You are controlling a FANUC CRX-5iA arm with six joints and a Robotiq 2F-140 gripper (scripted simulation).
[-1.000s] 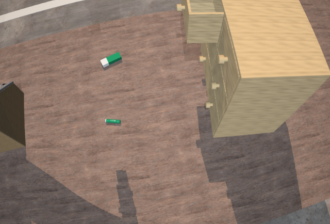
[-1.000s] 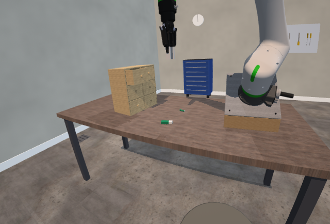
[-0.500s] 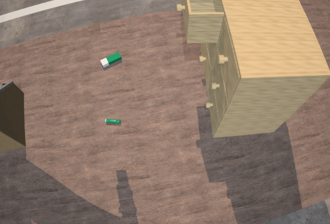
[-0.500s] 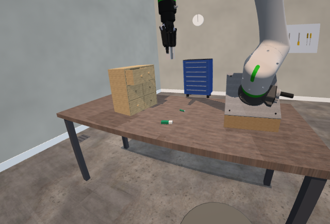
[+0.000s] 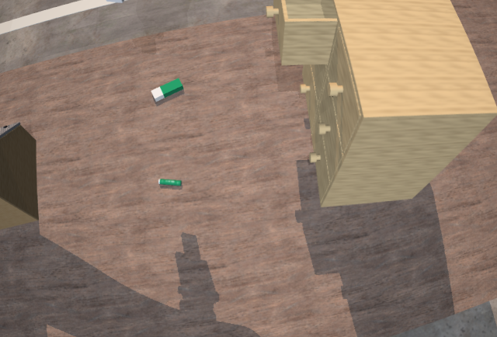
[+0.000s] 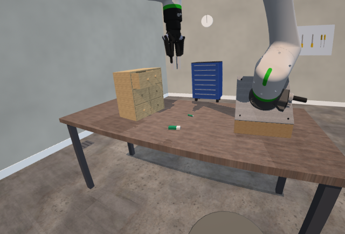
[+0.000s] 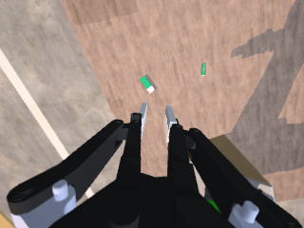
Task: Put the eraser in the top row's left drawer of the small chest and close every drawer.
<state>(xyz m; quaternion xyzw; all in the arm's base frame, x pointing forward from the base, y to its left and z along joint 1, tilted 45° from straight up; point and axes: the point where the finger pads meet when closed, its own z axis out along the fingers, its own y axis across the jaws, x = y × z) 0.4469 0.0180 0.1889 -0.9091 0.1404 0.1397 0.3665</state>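
My gripper is now 350 mm above the eraser and 40 mm to the right of it. From my hand the other things lie so: green cylinder: 350 mm below, 170 mm to the right, 10 mm ahead.
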